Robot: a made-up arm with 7 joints. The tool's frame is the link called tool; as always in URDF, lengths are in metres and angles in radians.
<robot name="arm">
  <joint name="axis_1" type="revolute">
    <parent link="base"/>
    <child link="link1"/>
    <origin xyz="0 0 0" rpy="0 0 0"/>
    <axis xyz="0 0.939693 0.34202"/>
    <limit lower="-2.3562" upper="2.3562" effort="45" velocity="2.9"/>
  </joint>
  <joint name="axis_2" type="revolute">
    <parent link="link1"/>
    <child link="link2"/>
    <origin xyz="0 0 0" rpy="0 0 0"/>
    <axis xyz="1 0 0"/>
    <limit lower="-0.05" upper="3.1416" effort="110" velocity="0.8"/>
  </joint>
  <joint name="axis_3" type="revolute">
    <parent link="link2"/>
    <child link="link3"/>
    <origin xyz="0 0 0" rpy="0 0 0"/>
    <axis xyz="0 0 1"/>
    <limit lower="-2.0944" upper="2.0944" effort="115" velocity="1"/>
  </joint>
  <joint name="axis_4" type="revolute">
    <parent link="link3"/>
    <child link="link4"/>
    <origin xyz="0.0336 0 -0.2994" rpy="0 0 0"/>
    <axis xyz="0 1 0"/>
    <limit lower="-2.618" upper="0.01" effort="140" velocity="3"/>
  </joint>
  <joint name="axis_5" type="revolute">
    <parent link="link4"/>
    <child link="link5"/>
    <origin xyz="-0.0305 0 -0.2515" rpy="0 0 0"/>
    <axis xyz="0 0 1"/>
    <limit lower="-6.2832" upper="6.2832" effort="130" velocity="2.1"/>
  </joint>
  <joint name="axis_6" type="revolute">
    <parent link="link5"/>
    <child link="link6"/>
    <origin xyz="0 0 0" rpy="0 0 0"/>
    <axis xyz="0 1 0"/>
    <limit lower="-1.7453" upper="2.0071" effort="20" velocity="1.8"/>
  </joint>
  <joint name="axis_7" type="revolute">
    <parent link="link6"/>
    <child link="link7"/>
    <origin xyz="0 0 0" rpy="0 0 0"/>
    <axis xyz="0 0 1"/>
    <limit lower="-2.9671" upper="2.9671" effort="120" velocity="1.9"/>
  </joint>
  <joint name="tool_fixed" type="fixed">
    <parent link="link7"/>
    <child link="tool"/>
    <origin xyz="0 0 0" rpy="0 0 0"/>
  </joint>
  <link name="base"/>
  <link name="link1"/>
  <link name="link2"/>
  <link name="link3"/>
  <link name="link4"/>
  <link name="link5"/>
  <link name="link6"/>
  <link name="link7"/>
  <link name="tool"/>
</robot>
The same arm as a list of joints. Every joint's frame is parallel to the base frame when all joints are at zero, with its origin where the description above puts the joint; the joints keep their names.
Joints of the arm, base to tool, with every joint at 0 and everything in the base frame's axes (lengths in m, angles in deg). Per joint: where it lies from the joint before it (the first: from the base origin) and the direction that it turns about. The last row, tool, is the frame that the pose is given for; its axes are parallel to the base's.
axis_1: axis 0 0.9397 0.342 xyz 0 0 0
axis_2: axis +x xyz 0 0 0
axis_3: axis +z xyz 0 0 0
axis_4: axis +y xyz 0.0336 0 -0.2994
axis_5: axis +z xyz -0.0305 0 -0.2515
axis_6: axis +y xyz 0 0 0
axis_7: axis +z xyz 0 0 0
tool: xyz 0 0 0
Joint limits (deg, base to tool): -135..135 -2.86..180 -120..120 -150..0.57 -360..360 -100..115 -170..170

